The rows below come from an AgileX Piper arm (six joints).
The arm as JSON. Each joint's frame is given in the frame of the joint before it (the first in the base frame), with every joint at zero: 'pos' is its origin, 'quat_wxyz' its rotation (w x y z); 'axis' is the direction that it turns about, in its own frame. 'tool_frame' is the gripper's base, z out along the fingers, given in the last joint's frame.
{
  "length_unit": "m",
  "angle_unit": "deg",
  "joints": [
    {
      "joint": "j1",
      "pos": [
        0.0,
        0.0,
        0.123
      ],
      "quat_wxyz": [
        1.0,
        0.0,
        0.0,
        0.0
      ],
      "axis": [
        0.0,
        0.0,
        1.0
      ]
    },
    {
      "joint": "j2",
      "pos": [
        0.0,
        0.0,
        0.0
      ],
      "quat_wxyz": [
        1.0,
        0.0,
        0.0,
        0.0
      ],
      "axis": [
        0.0,
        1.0,
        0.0
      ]
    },
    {
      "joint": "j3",
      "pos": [
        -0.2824,
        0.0,
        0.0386
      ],
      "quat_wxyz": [
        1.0,
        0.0,
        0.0,
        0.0
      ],
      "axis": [
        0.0,
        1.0,
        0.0
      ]
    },
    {
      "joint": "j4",
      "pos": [
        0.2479,
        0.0,
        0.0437
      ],
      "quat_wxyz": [
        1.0,
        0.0,
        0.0,
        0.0
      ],
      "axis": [
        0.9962,
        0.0,
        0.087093
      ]
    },
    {
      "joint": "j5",
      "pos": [
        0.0,
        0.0,
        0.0
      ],
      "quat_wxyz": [
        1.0,
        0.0,
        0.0,
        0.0
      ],
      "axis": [
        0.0,
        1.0,
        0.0
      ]
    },
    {
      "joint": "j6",
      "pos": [
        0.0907,
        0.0,
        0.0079
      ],
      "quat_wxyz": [
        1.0,
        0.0,
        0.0,
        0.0
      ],
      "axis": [
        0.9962,
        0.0,
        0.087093
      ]
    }
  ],
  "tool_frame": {
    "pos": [
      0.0,
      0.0,
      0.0
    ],
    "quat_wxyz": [
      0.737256,
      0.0,
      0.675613,
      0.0
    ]
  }
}
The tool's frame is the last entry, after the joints.
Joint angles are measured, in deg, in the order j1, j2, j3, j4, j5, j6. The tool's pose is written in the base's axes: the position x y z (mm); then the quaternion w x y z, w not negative. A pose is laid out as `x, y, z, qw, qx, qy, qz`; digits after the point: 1 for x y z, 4 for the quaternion.
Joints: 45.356, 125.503, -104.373, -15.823, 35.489, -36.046
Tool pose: 361.2, 345.2, 212.4, 0.3336, -0.6704, 0.6573, -0.0855
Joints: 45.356, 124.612, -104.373, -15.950, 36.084, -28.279
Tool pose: 359.9, 343.5, 219.6, 0.3412, -0.6230, 0.7009, -0.0643
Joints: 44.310, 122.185, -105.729, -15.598, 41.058, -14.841
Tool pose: 361.2, 330.1, 243.0, 0.3377, -0.5224, 0.7823, -0.0325
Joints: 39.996, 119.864, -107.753, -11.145, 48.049, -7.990
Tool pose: 374.4, 297.1, 265.9, 0.3107, -0.4230, 0.8512, -0.0028
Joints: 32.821, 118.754, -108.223, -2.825, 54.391, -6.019
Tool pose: 394.4, 250.1, 271.0, 0.2577, -0.3292, 0.9077, 0.0377
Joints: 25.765, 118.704, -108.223, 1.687, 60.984, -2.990
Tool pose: 411.0, 201.0, 266.6, 0.1971, -0.2388, 0.9493, 0.0540
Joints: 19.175, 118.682, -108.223, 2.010, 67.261, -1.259
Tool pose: 422.3, 150.0, 263.3, 0.1457, -0.1711, 0.9736, 0.0402
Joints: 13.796, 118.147, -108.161, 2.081, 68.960, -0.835
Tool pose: 430.6, 108.9, 266.4, 0.1367, -0.1220, 0.9825, 0.0333
